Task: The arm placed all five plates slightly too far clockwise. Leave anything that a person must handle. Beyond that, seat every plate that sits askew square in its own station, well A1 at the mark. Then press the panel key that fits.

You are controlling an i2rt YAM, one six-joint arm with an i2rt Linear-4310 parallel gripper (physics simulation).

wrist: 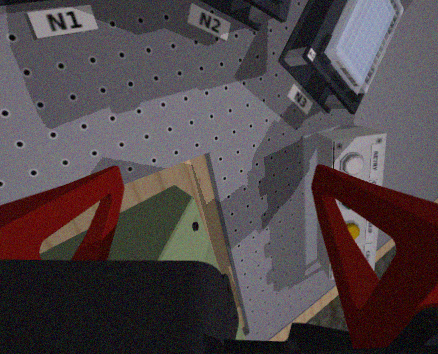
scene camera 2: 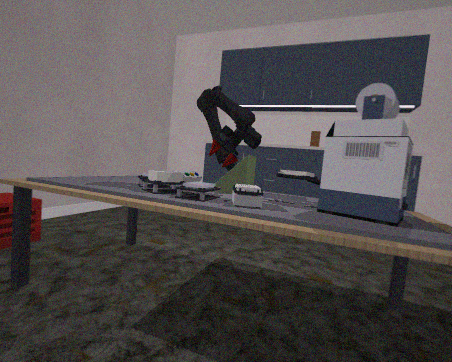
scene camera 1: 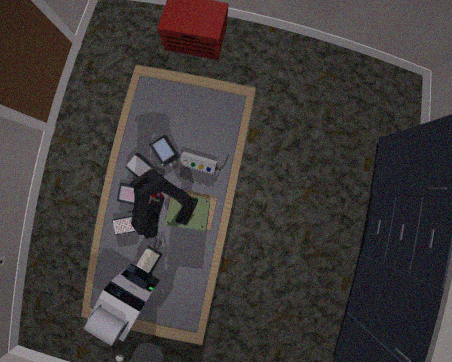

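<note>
My gripper (scene camera 1: 157, 195) (scene camera 2: 221, 156) (wrist: 217, 176) is open and empty, raised above the table. A blue plate (scene camera 1: 163, 149) (wrist: 365, 42) sits in the dark station by label N3 (wrist: 300, 99); it looks slightly turned against its frame. A pale plate (scene camera 1: 138, 165), a pink plate (scene camera 1: 127, 193) and a red-dotted white rack (scene camera 1: 123, 225) stand along the left side. A cream plate (scene camera 1: 149, 259) (scene camera 2: 296, 173) lies on the machine's tray. The panel (scene camera 1: 199, 163) (wrist: 341, 131) has white, green, yellow (wrist: 353, 231) and blue keys; my right finger partly covers it in the wrist view. Well marks are too small to read.
A green sloped board (scene camera 1: 200, 212) (scene camera 2: 245, 172) (wrist: 192, 240) with a wooden edge stands beside the arm. The white machine (scene camera 1: 120, 300) (scene camera 2: 367, 170) stands at one table end. Labels N1 (wrist: 63, 21) and N2 (wrist: 209, 21) lie on the perforated top. A cable (scene camera 1: 223, 162) leaves the panel.
</note>
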